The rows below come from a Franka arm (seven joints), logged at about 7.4 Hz.
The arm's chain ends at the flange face. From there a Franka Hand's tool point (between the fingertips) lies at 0.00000 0.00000 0.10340 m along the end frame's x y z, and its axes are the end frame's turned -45 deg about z.
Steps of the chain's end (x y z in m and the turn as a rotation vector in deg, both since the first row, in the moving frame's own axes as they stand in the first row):
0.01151, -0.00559, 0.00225, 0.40, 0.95, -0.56
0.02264, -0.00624, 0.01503, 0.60, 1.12, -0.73
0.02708, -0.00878, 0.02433, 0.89, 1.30, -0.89
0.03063, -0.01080, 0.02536, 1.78, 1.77, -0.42
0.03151, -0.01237, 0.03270, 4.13, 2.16, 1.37
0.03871, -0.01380, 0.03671, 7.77, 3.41, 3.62
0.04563, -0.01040, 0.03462, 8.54, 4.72, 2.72
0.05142, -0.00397, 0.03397, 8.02, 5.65, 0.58
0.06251, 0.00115, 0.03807, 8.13, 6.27, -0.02
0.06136, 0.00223, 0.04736, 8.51, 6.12, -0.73
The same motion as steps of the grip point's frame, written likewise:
0.01382, 0.00488, 0.00223, -0.39, 0.95, -0.56
0.02262, 0.01225, 0.01500, -0.37, 1.22, -0.73
0.02816, 0.01344, 0.02429, -0.29, 1.55, -0.89
0.03382, 0.01399, 0.02526, 0.01, 2.51, -0.42
0.03907, 0.01112, 0.03236, 1.39, 4.45, 1.37
0.05151, 0.01252, 0.03558, 3.08, 7.91, 3.62
0.05657, 0.02046, 0.03312, 2.70, 9.38, 2.72
0.05654, 0.03063, 0.03246, 1.68, 9.67, 0.58
0.06167, 0.04265, 0.03641, 1.32, 10.18, -0.02
0.06036, 0.04181, 0.04563, 1.69, 10.34, -0.73

